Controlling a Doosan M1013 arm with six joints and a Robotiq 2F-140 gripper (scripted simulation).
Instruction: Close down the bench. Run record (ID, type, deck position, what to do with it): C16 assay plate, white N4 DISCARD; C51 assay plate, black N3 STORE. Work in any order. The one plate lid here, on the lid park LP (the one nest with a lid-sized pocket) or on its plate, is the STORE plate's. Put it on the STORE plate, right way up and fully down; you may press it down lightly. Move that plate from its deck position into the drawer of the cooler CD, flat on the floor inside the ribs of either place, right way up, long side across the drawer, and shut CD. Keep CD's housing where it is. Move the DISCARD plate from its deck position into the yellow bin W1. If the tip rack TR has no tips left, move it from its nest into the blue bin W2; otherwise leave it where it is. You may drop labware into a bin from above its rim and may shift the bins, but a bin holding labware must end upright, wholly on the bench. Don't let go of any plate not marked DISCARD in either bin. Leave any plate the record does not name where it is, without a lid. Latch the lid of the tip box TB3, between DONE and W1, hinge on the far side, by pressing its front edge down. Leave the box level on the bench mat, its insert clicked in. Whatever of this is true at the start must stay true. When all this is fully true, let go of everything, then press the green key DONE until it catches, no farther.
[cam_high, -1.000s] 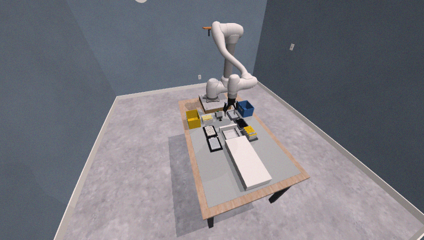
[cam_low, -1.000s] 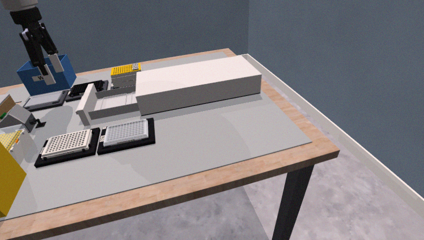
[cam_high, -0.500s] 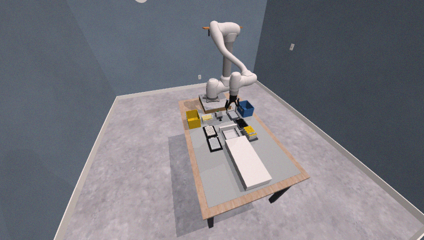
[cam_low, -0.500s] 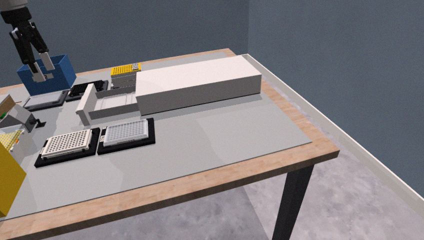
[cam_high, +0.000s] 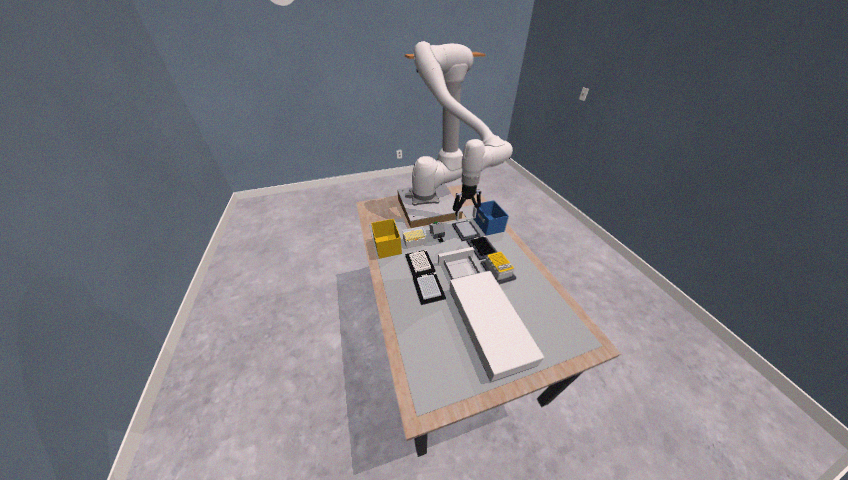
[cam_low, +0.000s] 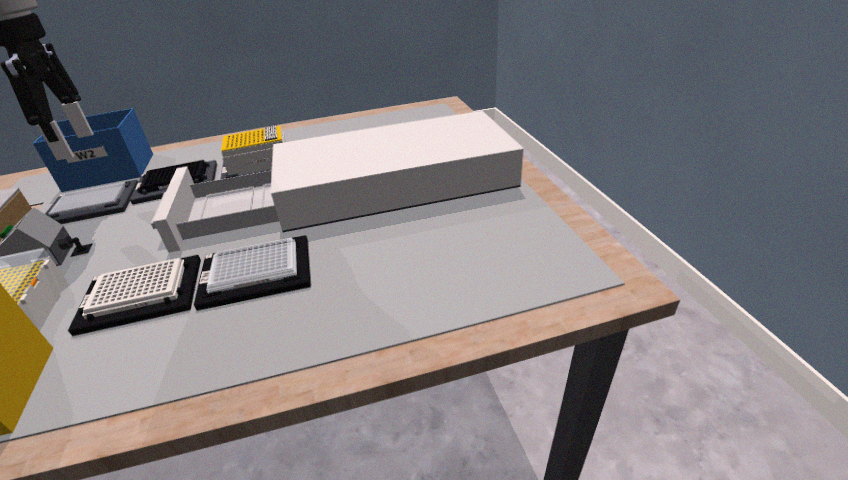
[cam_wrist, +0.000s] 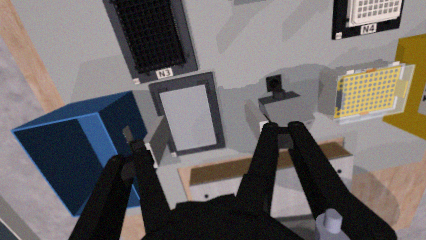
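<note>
My gripper is now 5 cm past the grey plate lid, 3 cm to the right of it and 15 cm above it. Round my hand: blue bin W2: 8 cm behind, 20 cm to the left, 13 cm below; black plate: 11 cm ahead, 8 cm to the left, 14 cm below; green DONE key: 9 cm behind, 15 cm to the right, 10 cm below.
</note>
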